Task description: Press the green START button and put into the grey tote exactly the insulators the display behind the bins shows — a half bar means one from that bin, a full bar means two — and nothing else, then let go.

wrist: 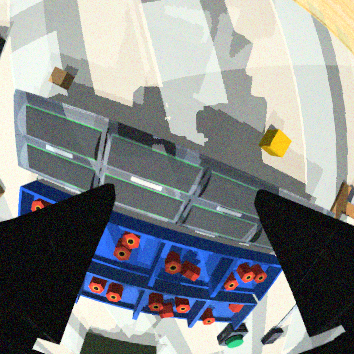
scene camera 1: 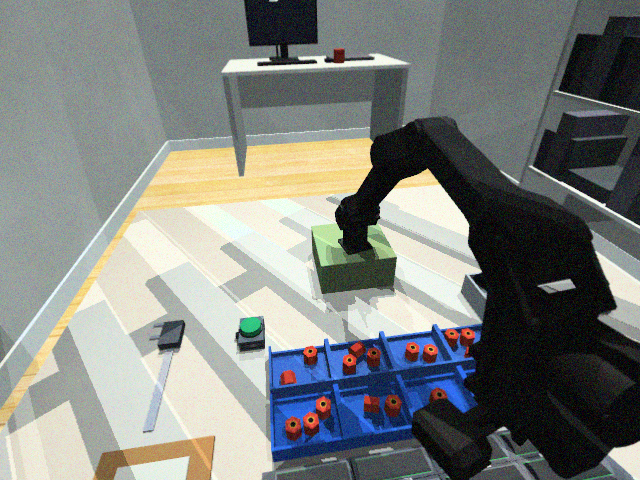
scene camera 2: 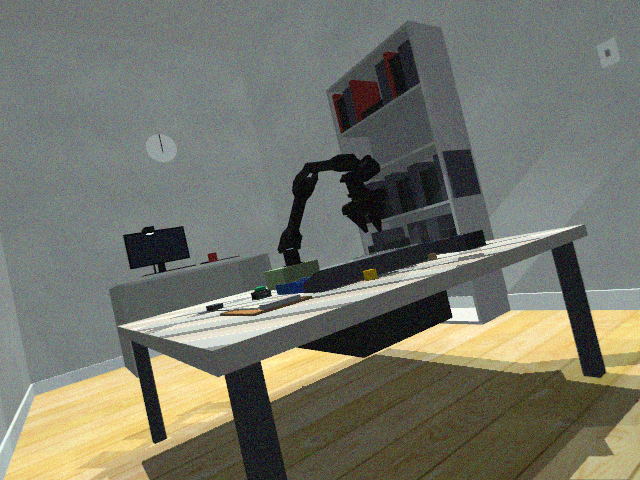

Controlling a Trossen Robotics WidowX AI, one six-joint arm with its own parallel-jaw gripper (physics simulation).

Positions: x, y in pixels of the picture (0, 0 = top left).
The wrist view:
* my gripper: 187, 194
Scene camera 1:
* my gripper: 490, 460
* grey hand tool: 171, 335
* clipboard: 200, 450
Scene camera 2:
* my gripper: 373, 231
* display panel: 323, 280
